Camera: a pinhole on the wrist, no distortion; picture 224 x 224 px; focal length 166.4 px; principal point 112.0 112.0 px. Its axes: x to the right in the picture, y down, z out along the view. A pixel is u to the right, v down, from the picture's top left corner.
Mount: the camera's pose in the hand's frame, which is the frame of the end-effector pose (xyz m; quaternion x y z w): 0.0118 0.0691 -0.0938 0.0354 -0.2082 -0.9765 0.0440
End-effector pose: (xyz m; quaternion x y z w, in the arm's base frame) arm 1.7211 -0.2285 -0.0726 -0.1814 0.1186 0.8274 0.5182
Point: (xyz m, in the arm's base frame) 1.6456 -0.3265 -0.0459
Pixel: 209 105
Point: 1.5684 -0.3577 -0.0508
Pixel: 169 15
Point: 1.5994 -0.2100 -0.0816
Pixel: 17 144
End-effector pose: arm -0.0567 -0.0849 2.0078 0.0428 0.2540 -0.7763 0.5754
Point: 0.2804 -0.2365 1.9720
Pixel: 79 17
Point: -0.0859 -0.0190 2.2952
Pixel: outside the picture
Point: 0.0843 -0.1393 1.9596
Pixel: 87 68
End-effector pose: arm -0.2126 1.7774 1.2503 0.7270 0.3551 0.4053 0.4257
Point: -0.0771 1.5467 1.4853
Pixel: 138 32
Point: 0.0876 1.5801 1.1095
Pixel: 144 213
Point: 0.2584 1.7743 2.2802
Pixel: outside the picture
